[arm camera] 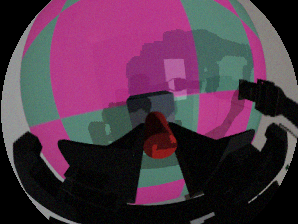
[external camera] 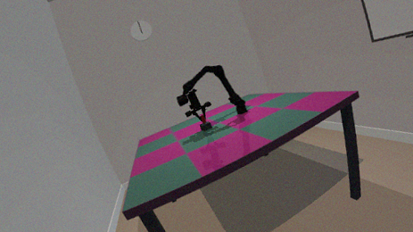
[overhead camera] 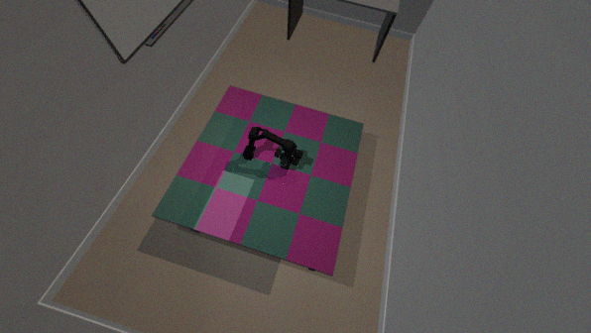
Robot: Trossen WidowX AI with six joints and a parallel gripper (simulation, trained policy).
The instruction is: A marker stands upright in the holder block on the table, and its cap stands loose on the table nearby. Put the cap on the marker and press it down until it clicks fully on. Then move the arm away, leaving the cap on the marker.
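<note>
Right now my gripper tip is 10 mm below the red cap. Also, from my gripper tip: holder block 50 mm below.
</note>
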